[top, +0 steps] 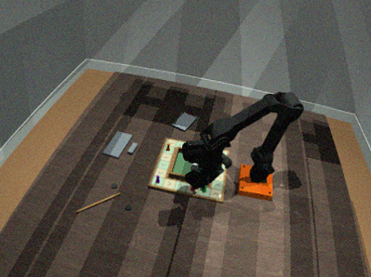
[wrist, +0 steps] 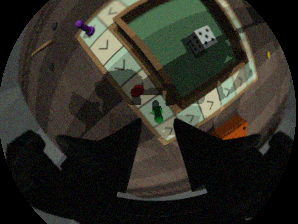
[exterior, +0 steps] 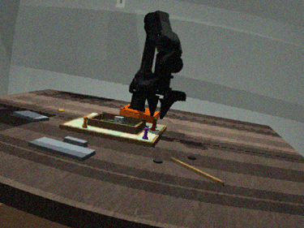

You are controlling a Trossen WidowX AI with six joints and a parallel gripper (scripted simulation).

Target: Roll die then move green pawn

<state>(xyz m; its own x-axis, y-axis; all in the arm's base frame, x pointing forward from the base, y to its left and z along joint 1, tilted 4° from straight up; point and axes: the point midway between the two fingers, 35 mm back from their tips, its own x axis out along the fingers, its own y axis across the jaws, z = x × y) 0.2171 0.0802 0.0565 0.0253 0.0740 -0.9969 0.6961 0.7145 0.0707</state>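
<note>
The green pawn is 20 mm below my gripper tip. Also, from my gripper tip: green-floored tray 120 mm to the right, 50 mm ahead, 40 mm below; then red pawn 40 mm ahead, 20 mm below; then white die 120 mm to the right, 40 mm ahead, 20 mm below.
</note>
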